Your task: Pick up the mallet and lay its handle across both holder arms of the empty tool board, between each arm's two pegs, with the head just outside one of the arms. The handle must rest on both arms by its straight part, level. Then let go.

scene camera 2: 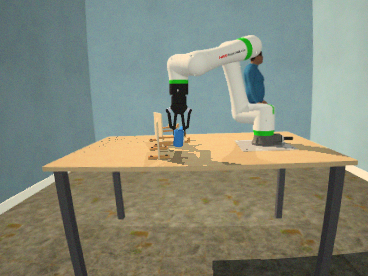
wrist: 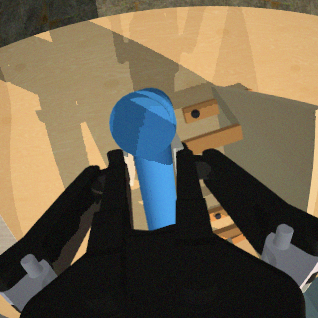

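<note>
The blue mallet shows its round head point(scene camera 2: 178, 138) point(wrist: 142, 122) towards the camera in the scene view. Its handle point(wrist: 157, 195) runs back from the head between the fingers. My gripper point(scene camera 2: 178, 131) point(wrist: 151, 142) points down and is shut on the handle, just behind the head. The tool board point(scene camera 2: 158, 125) stands upright left of the mallet in the scene view. One holder arm point(wrist: 220, 138) shows right of the handle in the wrist view, with the head beyond it. The fingers hide the arm's pegs, so contact between handle and arms cannot be told.
The board's wooden foot point(wrist: 205, 111), with a dark screw hole, lies by the near arm. More wooden parts point(wrist: 230, 232) show beside the right finger. The robot's base point(scene camera 2: 266, 140) stands at the right of the table point(scene camera 2: 110, 157). A person point(scene camera 2: 255, 82) stands behind the arm.
</note>
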